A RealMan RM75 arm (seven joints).
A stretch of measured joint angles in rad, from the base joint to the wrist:
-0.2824, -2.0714, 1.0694, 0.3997, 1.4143, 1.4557, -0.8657
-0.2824, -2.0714, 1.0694, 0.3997, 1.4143, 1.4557, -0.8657
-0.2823, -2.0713, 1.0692, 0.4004, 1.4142, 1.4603, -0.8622
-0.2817, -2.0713, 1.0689, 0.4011, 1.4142, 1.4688, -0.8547
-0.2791, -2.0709, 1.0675, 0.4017, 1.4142, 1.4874, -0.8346
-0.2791, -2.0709, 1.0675, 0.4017, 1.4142, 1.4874, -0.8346
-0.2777, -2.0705, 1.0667, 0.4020, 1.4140, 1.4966, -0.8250
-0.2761, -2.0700, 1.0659, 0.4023, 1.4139, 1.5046, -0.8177
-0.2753, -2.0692, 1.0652, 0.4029, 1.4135, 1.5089, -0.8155
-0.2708, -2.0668, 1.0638, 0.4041, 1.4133, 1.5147, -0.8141
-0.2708, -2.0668, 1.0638, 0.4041, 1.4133, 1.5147, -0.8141
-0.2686, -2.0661, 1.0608, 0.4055, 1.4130, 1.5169, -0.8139
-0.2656, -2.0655, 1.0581, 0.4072, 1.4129, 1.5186, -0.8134
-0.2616, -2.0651, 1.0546, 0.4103, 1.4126, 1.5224, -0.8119
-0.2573, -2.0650, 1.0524, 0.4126, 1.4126, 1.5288, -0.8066
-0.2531, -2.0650, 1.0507, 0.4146, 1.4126, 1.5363, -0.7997
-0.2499, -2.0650, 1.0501, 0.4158, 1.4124, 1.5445, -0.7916
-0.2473, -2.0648, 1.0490, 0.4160, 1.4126, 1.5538, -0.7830
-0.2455, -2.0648, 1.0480, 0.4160, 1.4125, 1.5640, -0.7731
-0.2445, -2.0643, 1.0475, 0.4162, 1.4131, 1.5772, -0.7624
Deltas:
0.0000, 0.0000, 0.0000, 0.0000, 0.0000, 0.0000, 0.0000
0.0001, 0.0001, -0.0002, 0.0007, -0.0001, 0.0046, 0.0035
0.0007, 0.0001, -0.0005, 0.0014, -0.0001, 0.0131, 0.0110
0.0033, 0.0005, -0.0019, 0.0020, -0.0001, 0.0317, 0.0311
0.0033, 0.0005, -0.0019, 0.0020, -0.0001, 0.0317, 0.0311
0.0047, 0.0009, -0.0027, 0.0023, -0.0003, 0.0409, 0.0407
0.0063, 0.0014, -0.0035, 0.0026, -0.0004, 0.0489, 0.0480
0.0071, 0.0022, -0.0042, 0.0032, -0.0008, 0.0532, 0.0502
0.0116, 0.0046, -0.0056, 0.0044, -0.0010, 0.0590, 0.0516
0.0116, 0.0046, -0.0056, 0.0044, -0.0010, 0.0590, 0.0516
0.0138, 0.0053, -0.0086, 0.0058, -0.0013, 0.0612, 0.0518
0.0168, 0.0059, -0.0113, 0.0075, -0.0014, 0.0629, 0.0523
0.0208, 0.0063, -0.0148, 0.0106, -0.0017, 0.0667, 0.0538
0.0251, 0.0064, -0.0170, 0.0129, -0.0017, 0.0731, 0.0591
0.0293, 0.0064, -0.0187, 0.0149, -0.0017, 0.0806, 0.0660
0.0325, 0.0064, -0.0193, 0.0161, -0.0019, 0.0888, 0.0741
0.0351, 0.0066, -0.0204, 0.0163, -0.0017, 0.0981, 0.0827
0.0369, 0.0066, -0.0214, 0.0163, -0.0018, 0.1083, 0.0926
0.0379, 0.0071, -0.0219, 0.0165, -0.0012, 0.1215, 0.1033

